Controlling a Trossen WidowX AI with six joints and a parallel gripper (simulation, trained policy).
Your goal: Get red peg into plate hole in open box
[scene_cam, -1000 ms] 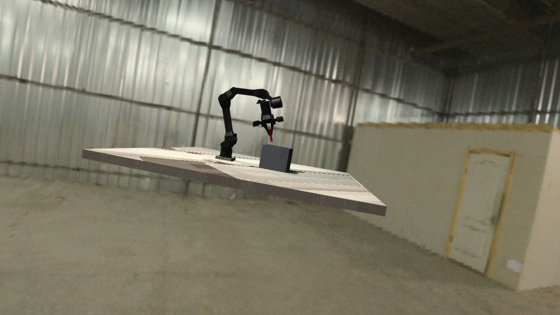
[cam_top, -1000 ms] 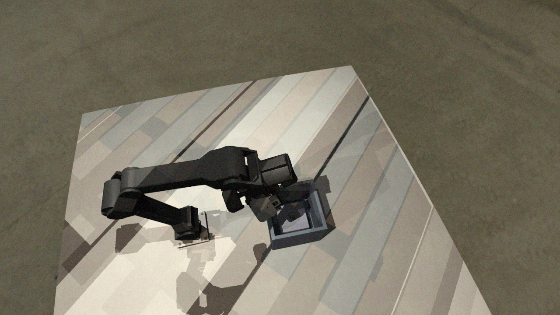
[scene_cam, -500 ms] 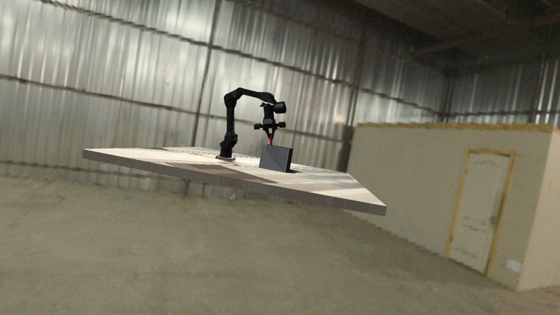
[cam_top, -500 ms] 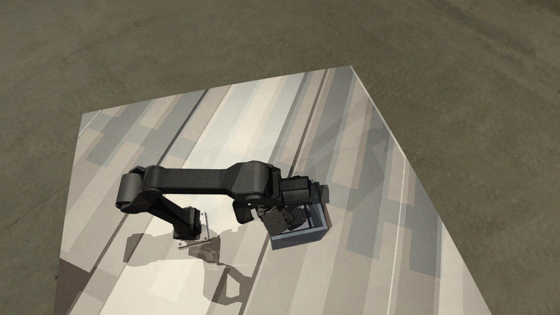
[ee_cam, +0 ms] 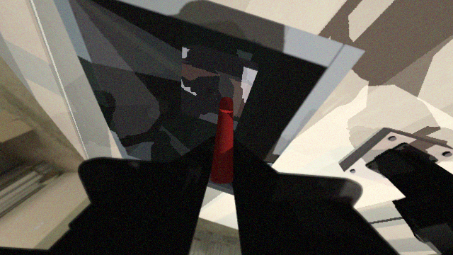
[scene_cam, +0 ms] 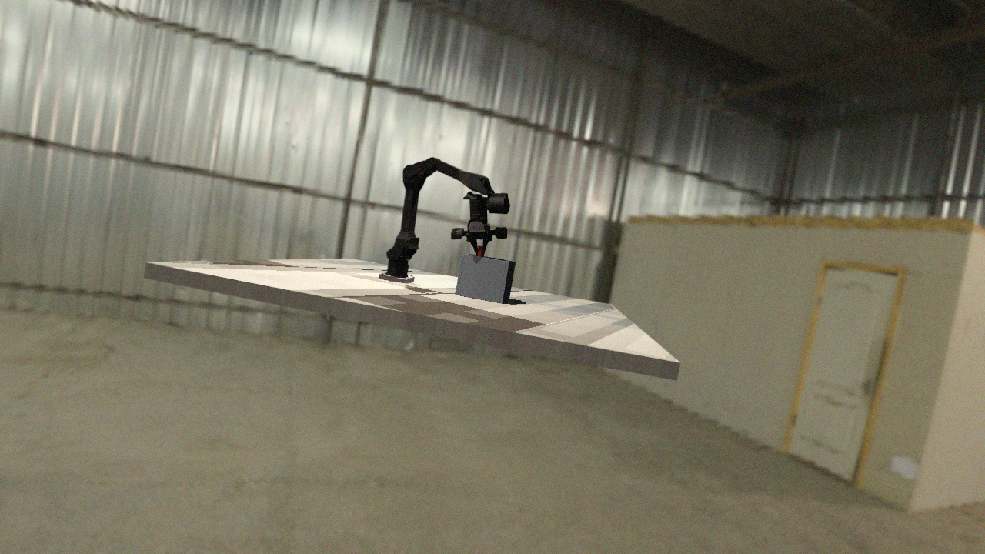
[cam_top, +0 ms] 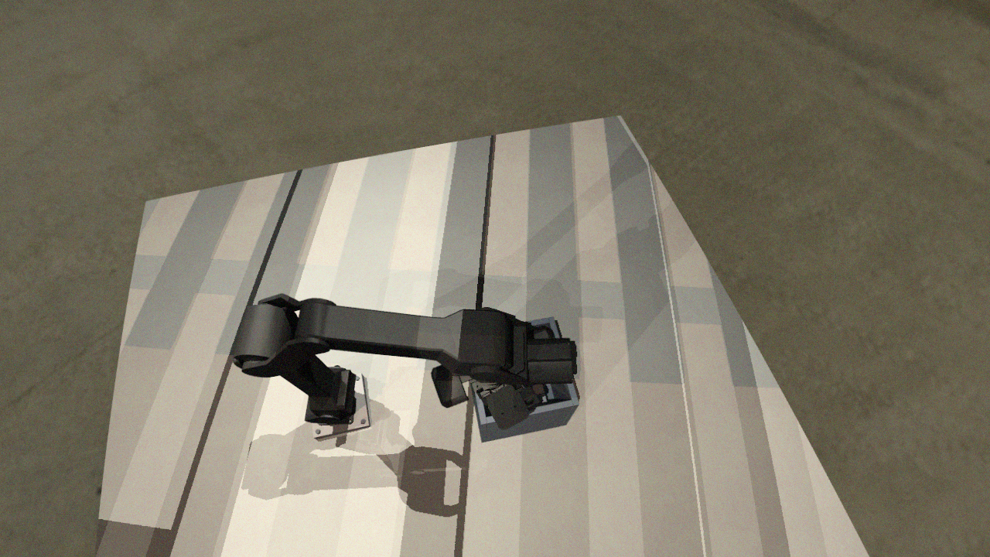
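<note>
Right now my gripper tip is 3 cm short of the pale plate and 9 cm above it. From my gripper tip the other things lie so: red peg: 1 cm to the right.
</note>
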